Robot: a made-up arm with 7 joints.
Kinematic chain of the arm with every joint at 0, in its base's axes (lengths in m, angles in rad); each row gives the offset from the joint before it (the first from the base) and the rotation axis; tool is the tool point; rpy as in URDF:
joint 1: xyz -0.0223 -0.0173 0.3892 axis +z
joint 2: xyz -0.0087 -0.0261 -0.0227 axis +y
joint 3: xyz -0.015 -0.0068 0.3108 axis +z
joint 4: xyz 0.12 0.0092 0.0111 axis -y
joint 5: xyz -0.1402 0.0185 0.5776 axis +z
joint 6: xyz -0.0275 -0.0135 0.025 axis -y
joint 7: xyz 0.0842 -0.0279 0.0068 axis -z
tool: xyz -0.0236 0.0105 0.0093 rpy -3.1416 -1.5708 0
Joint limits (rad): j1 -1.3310..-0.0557 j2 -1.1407..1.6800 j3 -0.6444..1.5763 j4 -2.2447..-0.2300 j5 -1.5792..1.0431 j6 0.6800..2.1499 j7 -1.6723..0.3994
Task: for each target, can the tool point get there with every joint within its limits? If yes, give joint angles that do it. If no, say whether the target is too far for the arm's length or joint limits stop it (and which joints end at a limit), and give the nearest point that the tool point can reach.
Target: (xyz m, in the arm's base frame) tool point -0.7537 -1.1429 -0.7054
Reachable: no: too far | nearest point -0.3521 -0.7211 -0.2636 | short by 0.731 m
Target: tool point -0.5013 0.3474 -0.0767
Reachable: no: joint limits stop it (at a limit: joint 1, joint 2, joint 4, joint 5, joint 6, joint 7) | nearest point -0.4536 -0.0161 -0.1754 | short by 0.380 m
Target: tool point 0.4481 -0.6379 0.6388
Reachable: yes | joints -0.6491 -0.0508 -0.2776 -1.9776 -0.9292 1.5716 0.0723
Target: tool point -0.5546 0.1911 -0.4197
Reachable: no: joint limits stop it (at a limit: joint 1, joint 2, joint 4, joint 5, joint 7) | nearest point -0.3994 -0.0037 -0.2434 | short by 0.305 m
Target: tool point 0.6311 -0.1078 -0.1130
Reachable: yes | joints -0.8550 1.1437 0.6012 -1.9414 -0.1919 1.6589 0.1892
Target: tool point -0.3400 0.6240 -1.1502
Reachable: no: too far | nearest point 0.0110 0.2585 -0.3638 | short by 0.936 m
